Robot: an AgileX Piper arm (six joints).
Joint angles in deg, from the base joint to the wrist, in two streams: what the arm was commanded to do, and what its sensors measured. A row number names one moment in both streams.
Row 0, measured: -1.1, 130.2, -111.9, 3.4, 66.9, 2.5
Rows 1 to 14, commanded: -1.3, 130.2, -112.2, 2.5, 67.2, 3.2; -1.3, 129.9, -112.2, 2.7, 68.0, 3.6; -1.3, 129.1, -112.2, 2.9, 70.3, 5.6; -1.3, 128.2, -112.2, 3.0, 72.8, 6.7; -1.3, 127.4, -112.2, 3.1, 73.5, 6.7; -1.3, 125.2, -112.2, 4.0, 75.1, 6.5; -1.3, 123.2, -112.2, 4.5, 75.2, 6.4; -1.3, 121.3, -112.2, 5.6, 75.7, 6.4; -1.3, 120.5, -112.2, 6.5, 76.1, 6.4; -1.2, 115.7, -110.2, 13.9, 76.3, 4.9; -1.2, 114.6, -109.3, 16.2, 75.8, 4.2; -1.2, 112.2, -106.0, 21.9, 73.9, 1.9; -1.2, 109.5, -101.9, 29.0, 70.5, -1.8; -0.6, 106.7, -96.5, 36.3, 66.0, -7.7
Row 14, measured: -1.1, 109.0, -100.6, 29.2, 68.9, -2.2
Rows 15 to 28, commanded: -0.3, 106.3, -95.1, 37.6, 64.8, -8.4; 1.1, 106.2, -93.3, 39.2, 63.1, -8.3; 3.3, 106.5, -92.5, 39.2, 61.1, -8.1; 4.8, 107.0, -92.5, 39.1, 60.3, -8.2; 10.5, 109.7, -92.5, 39.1, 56.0, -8.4; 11.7, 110.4, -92.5, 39.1, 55.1, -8.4; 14.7, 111.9, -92.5, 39.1, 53.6, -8.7; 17.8, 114.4, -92.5, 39.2, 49.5, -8.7; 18.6, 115.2, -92.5, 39.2, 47.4, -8.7; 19.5, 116.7, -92.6, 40.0, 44.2, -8.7; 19.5, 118.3, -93.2, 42.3, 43.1, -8.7; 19.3, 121.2, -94.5, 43.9, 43.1, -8.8; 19.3, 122.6, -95.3, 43.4, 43.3, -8.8; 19.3, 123.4, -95.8, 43.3, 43.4, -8.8
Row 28, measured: 19.5, 121.7, -94.5, 42.9, 43.6, -8.1
